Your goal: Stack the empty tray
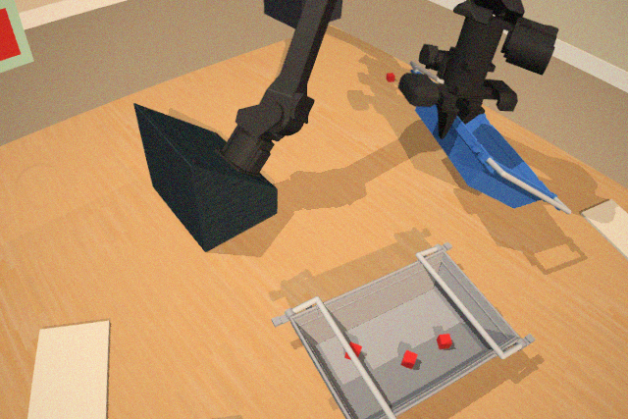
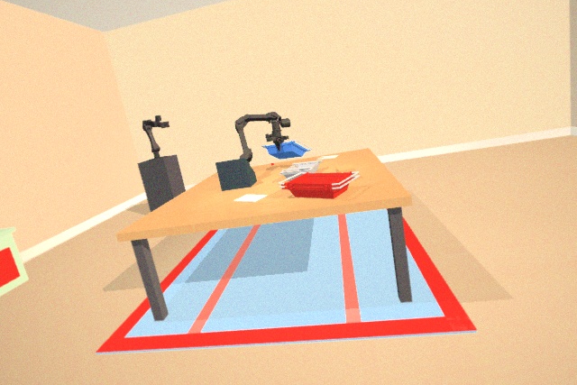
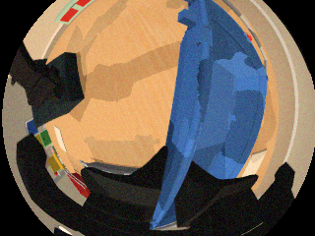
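My gripper tip is now 40 mm short of the blue tray and 70 mm to the right of it.
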